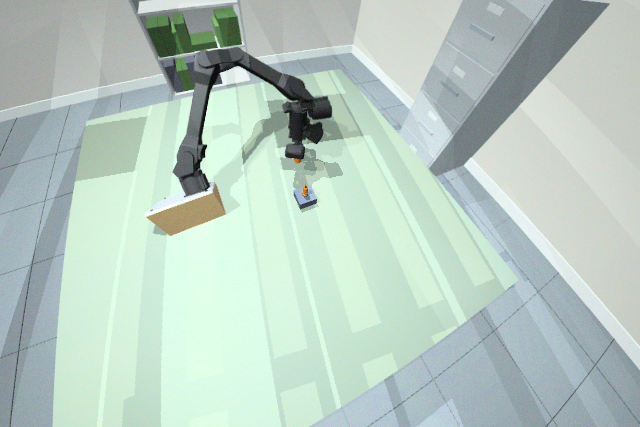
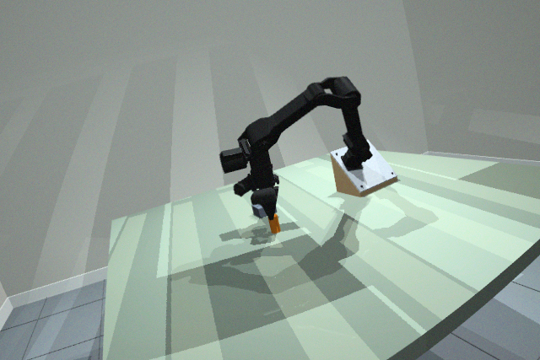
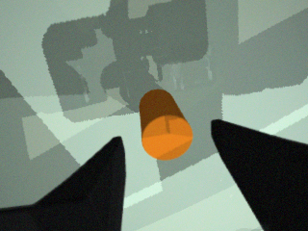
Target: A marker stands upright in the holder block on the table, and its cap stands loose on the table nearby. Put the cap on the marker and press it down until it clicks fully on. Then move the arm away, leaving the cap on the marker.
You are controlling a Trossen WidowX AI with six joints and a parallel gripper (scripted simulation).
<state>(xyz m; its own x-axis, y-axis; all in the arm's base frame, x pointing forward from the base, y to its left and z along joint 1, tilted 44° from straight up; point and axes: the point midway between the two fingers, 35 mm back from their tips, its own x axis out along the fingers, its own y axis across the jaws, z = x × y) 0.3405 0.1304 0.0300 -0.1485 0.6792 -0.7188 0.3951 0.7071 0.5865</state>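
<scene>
Right now the orange cap is 2 cm below my gripper tip.
</scene>
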